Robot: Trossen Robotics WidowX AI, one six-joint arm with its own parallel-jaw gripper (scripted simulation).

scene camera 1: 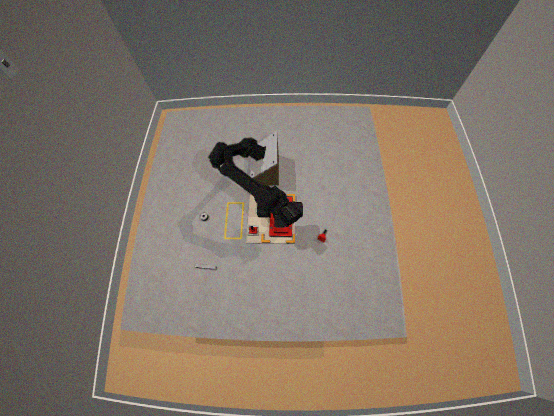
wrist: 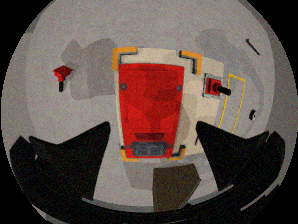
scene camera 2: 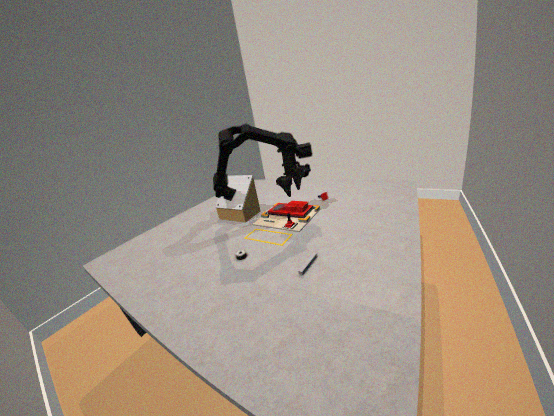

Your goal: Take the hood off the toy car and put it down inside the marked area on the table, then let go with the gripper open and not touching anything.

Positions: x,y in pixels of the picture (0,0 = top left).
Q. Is the gripper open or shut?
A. Open.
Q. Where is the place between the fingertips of the gripper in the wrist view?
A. At 154,126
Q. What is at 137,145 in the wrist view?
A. A toy car.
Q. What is the gripper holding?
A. Nothing.
